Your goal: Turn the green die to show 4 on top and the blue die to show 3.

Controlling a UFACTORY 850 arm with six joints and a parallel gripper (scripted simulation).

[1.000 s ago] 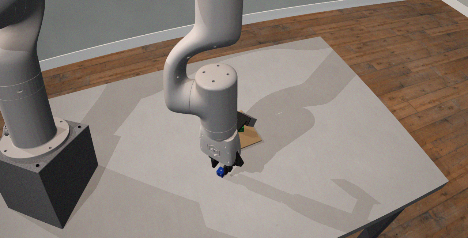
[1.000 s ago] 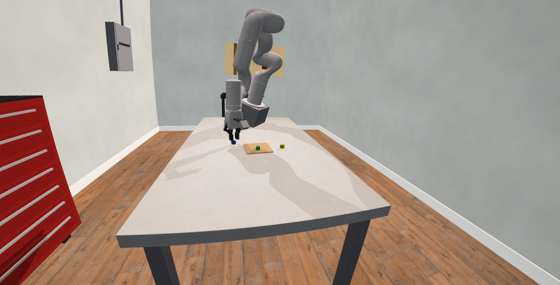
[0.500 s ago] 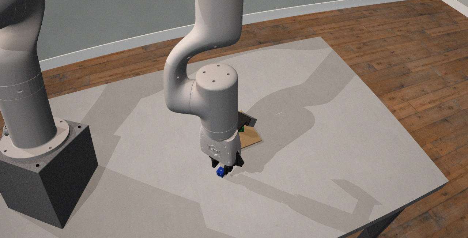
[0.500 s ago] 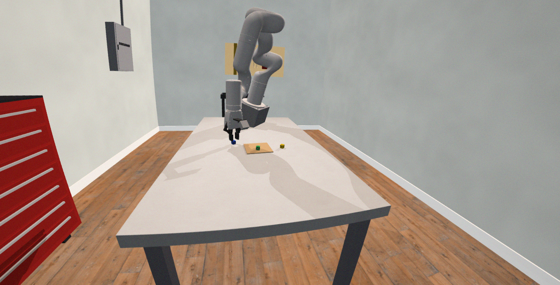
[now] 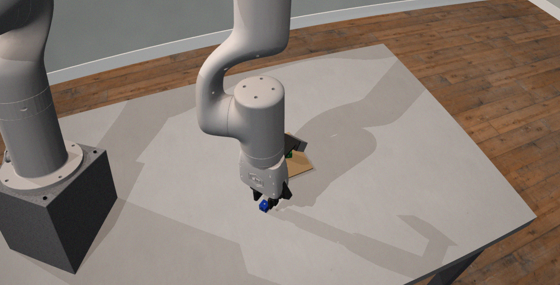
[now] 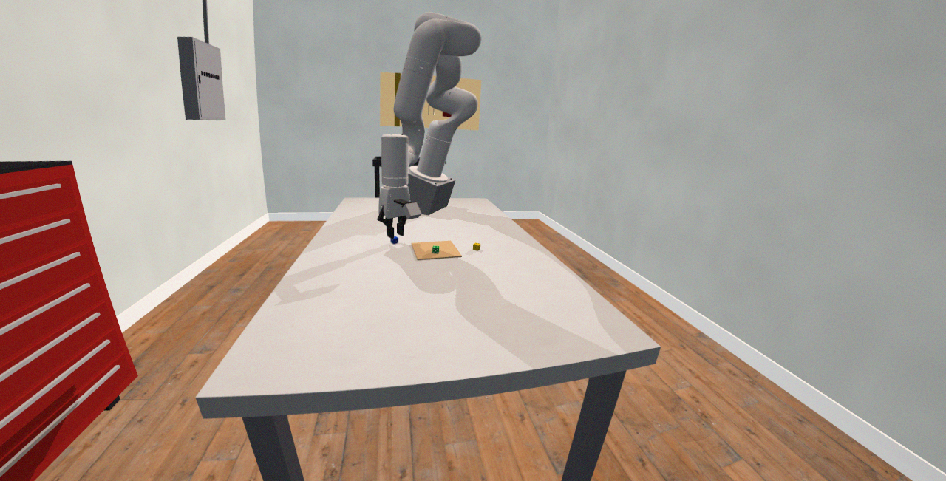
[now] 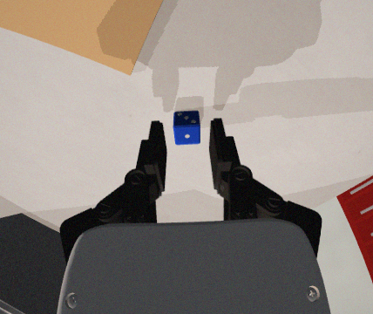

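Now: the blue die 40 mm below my hand. The rest, counted from my hand: tan mat (140 mm to the left, 50 mm ahead, 40 mm below); yellow die (270 mm to the left, 40 mm below, 40 mm ahead); green die (140 mm to the left, 80 mm ahead, 30 mm below).
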